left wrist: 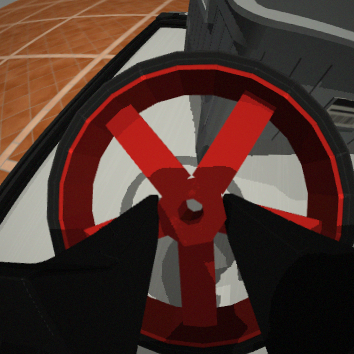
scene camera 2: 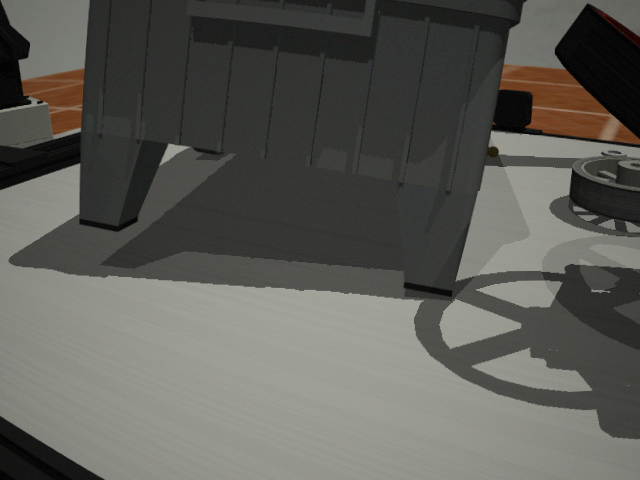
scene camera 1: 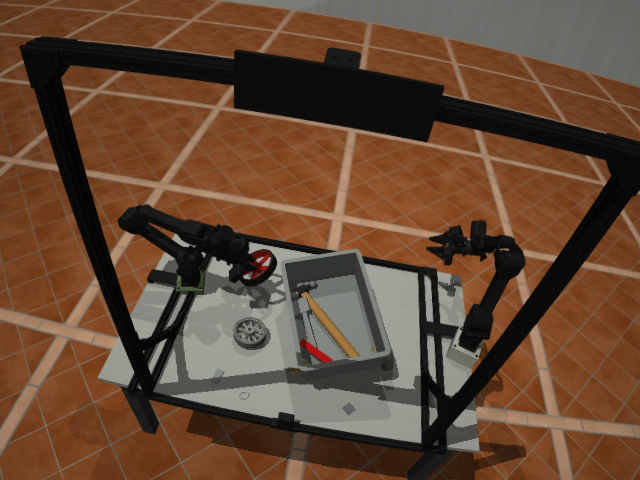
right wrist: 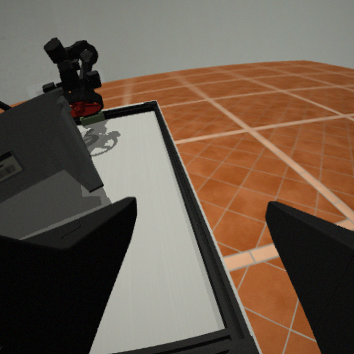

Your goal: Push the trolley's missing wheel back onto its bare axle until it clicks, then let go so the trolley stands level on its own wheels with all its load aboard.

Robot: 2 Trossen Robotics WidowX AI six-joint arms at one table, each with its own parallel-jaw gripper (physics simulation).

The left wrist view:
my left gripper
red-spoked wheel: held by my left gripper
grey trolley tub
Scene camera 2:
red-spoked wheel
grey trolley tub
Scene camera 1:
my left gripper
my right gripper
red-spoked wheel
grey trolley tub
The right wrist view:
my left gripper
my right gripper
red-spoked wheel
grey trolley tub
